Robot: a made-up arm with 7 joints.
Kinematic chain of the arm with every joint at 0, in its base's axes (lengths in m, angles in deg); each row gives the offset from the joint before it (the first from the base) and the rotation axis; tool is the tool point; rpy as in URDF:
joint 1: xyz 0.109 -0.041 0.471 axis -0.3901 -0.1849 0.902
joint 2: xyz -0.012 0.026 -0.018 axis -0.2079 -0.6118 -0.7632
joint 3: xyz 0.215 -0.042 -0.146 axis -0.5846 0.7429 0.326
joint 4: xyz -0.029 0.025 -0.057 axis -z
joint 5: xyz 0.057 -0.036 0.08 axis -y
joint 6: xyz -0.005 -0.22 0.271 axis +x
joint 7: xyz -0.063 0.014 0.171 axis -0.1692 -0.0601 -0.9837
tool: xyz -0.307 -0.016 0 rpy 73.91 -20.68 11.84
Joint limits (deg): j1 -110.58..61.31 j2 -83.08..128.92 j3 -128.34..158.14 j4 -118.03..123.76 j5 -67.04..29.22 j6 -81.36..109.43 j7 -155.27..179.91
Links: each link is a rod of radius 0.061 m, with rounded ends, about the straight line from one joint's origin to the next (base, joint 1, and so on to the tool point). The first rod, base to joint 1, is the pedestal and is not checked.
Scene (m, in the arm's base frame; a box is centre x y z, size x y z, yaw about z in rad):
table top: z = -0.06
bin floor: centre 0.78 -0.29 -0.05 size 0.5 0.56 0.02 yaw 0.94
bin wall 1: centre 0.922 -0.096 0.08 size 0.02 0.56 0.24 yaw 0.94
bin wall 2: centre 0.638 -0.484 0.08 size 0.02 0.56 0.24 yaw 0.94
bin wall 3: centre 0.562 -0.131 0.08 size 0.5 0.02 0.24 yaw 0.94
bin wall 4: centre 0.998 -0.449 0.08 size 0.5 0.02 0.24 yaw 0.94
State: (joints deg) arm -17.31 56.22 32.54 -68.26 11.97 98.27 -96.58
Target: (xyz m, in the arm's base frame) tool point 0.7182 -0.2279 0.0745
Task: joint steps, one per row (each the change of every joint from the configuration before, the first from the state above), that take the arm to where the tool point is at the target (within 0.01 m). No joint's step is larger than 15 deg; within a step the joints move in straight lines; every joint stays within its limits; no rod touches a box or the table.
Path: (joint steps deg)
1: 8.53 -12.07 1.24 -9.46 -1.57 -10.54 -3.17
2: 8.53 -12.06 1.24 -9.46 -1.57 -10.55 -3.17
3: -8.53 -8.42 11.06 -0.55 -0.27 -9.71 4.63
4: -8.53 -8.41 11.07 -0.54 -0.26 -9.71 4.64

